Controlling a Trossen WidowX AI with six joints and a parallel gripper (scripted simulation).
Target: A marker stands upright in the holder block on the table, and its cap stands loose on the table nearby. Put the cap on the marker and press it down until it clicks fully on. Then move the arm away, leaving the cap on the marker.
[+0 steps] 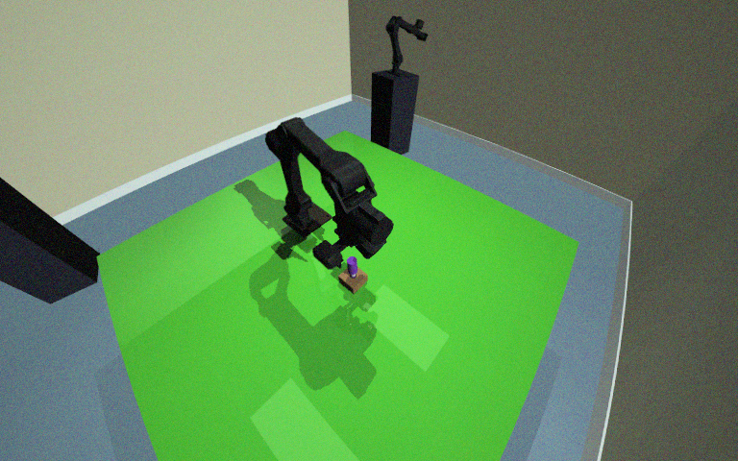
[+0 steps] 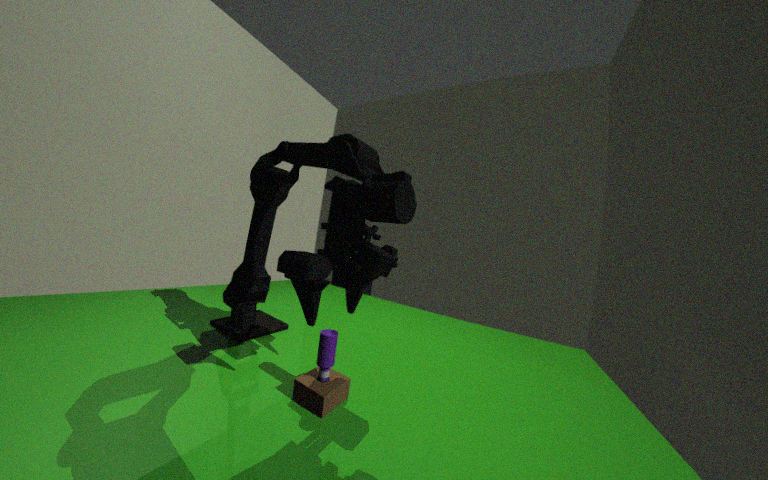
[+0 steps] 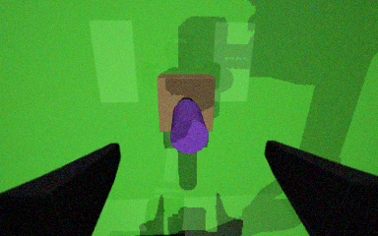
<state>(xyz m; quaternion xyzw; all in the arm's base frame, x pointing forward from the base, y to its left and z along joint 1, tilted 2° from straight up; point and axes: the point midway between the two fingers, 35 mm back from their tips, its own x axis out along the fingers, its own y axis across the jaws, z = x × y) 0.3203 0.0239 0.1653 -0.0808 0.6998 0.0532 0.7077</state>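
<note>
The purple cap is 5 cm below my gripper tip.
</note>
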